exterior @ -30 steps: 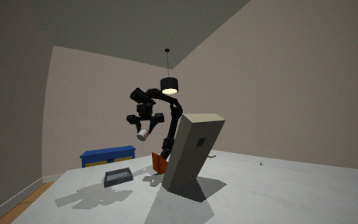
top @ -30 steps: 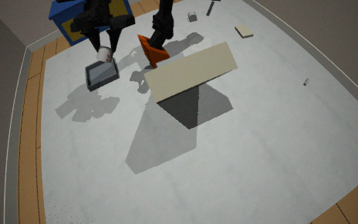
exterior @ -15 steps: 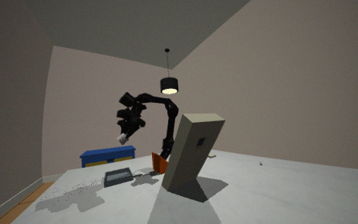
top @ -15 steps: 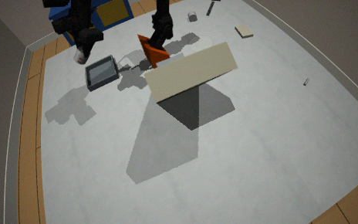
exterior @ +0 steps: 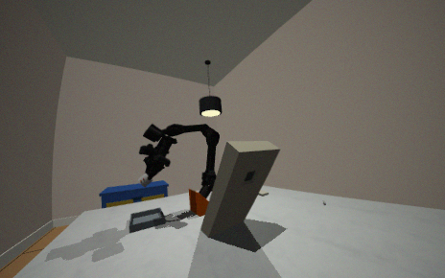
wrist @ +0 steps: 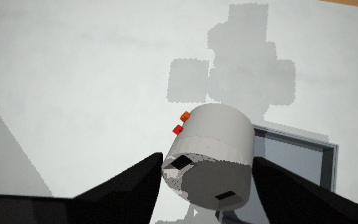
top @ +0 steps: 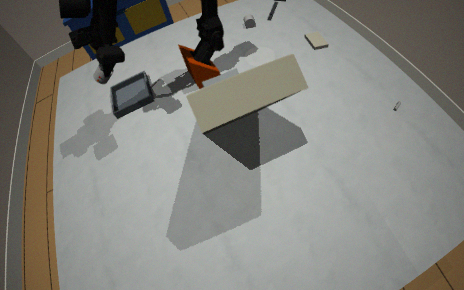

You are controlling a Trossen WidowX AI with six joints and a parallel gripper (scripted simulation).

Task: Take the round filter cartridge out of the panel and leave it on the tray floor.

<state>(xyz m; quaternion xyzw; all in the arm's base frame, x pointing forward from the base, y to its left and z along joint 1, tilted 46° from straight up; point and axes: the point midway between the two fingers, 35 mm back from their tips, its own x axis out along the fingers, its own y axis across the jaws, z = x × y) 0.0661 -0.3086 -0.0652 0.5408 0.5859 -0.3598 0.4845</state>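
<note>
My gripper tip is 220 mm above the tray and 130 mm past it. From my gripper tip the other things lie so: tan service panel 270 mm to the left, 260 mm ahead, 50 mm below; then round filter cartridge right at my gripper tip; then tan flat block 730 mm to the left, 220 mm below.
</note>
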